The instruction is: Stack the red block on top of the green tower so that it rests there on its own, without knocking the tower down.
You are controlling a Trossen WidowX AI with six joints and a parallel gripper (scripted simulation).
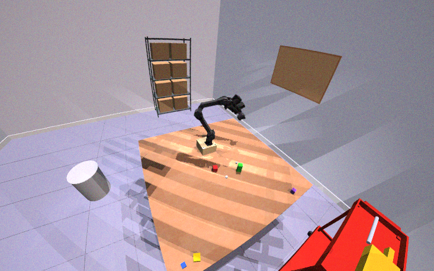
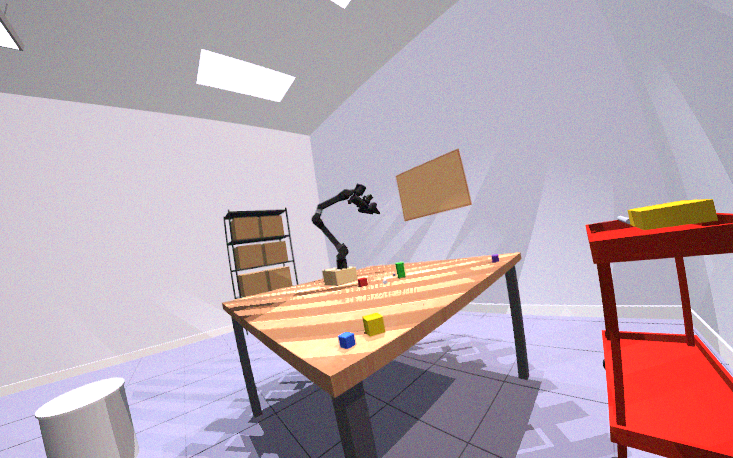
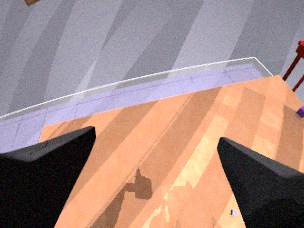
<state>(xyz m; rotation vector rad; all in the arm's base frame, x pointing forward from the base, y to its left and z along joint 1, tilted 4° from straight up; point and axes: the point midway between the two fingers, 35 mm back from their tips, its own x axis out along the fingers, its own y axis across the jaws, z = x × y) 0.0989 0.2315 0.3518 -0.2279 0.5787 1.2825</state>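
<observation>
My gripper tip is 38 cm above the red block, 36 cm to the left of it and 14 cm short of it. Round my gripper tip: purple cube: 68 cm ahead, 39 cm below, 8 cm to the left; small white cube: 40 cm below, 32 cm to the right, 26 cm ahead; small grey ball: 40 cm below, 17 cm ahead, 13 cm to the right.
</observation>
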